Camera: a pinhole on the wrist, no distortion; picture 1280 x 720 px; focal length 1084.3 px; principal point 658.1 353.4 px. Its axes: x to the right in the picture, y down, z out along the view. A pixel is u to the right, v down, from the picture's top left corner.
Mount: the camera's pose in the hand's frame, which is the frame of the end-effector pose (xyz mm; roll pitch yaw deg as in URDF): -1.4 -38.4 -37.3 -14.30 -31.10 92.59
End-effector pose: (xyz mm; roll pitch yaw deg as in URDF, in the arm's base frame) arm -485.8 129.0 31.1 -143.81 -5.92 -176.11
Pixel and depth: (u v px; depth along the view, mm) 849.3 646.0 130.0
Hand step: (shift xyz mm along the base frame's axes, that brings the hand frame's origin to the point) 71.4 -106.1 -18.6
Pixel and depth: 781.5 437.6 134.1
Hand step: 49.2 -119.0 -13.7
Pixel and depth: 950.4 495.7 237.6
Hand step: 90.7 -187.0 -98.4
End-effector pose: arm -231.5 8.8 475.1 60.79 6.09 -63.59
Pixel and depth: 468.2 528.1 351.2
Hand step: -345.5 -8.8 -114.5
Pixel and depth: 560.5 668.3 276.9
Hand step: -278.7 28.7 -75.0
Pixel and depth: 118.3 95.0 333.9
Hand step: -297.3 -129.0 -228.6
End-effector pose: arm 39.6 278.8 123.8 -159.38 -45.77 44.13
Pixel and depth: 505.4 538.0 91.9
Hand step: -90.8 50.2 -21.9
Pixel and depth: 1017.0 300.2 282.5
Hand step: -55.4 203.7 -175.9
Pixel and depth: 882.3 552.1 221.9
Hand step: -99.0 125.8 -145.2
